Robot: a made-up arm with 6 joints.
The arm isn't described. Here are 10 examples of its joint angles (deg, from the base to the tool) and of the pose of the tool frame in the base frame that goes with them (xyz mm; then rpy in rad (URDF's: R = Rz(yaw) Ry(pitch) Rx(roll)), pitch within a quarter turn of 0, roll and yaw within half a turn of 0).
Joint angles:
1: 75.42 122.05 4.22 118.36 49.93 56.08
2: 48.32 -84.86 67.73 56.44 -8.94 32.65
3: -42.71 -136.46 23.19 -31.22 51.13 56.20
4: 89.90 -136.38 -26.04 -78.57 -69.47 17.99
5: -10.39 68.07 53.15 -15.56 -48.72 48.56
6: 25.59 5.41 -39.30 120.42 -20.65 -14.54
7: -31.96 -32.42 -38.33 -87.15 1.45 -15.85
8: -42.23 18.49 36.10 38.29 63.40 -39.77
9: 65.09 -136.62 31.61 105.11 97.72 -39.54
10: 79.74 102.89 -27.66 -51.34 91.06 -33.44
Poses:
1: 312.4 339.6 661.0 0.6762 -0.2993 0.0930
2: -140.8 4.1 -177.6 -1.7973 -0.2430 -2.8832
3: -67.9 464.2 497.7 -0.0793 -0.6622 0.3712
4: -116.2 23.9 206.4 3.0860 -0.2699 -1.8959
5: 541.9 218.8 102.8 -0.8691 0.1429 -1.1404
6: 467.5 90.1 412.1 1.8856 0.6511 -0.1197
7: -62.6 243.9 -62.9 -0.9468 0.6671 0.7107
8: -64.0 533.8 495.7 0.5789 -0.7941 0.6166
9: 548.3 408.4 54.2 -0.0391 -0.4304 -0.3375
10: 52.9 580.3 201.3 0.4716 0.6559 0.8400
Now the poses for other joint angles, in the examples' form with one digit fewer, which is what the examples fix.
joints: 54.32 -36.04 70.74 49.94 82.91 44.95
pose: 220 408 -170 -2.670 0.081 1.994
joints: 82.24 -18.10 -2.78 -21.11 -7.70 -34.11
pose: 273 505 378 3.037 -0.949 2.918
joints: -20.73 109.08 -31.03 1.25 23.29 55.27
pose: -153 352 -75 -2.530 -0.318 -3.107
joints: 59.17 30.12 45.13 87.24 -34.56 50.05
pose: 36 330 629 0.685 -0.440 0.798
